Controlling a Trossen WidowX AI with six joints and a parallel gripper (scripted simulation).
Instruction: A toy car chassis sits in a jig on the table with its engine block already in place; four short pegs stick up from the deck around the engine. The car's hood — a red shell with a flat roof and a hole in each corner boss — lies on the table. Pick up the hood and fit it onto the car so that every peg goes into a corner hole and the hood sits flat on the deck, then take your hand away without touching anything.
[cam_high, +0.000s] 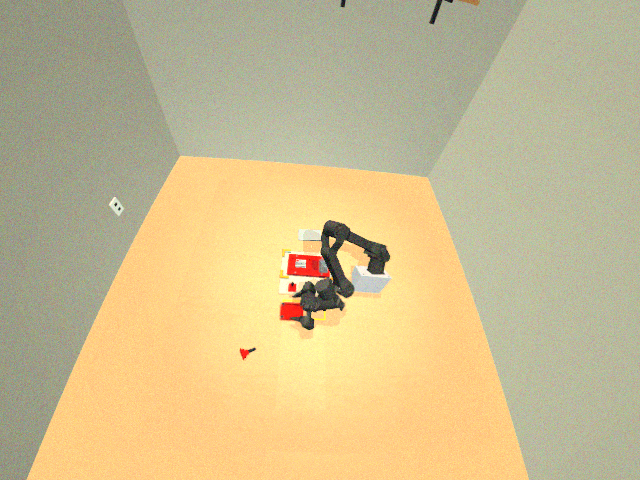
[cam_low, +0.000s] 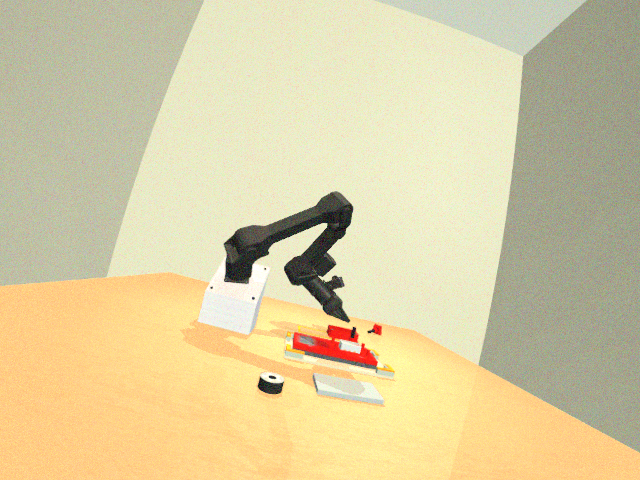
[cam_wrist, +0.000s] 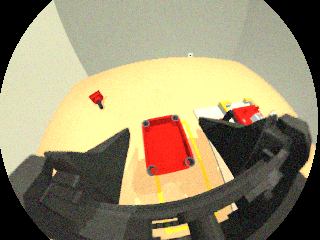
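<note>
My gripper tip is 5 cm above the red hood. The rest, counted from my gripper tip: black wheel 44 cm to the right, 26 cm behind, 5 cm below; grey engine block 22 cm to the right, 6 cm behind, 4 cm below.
</note>
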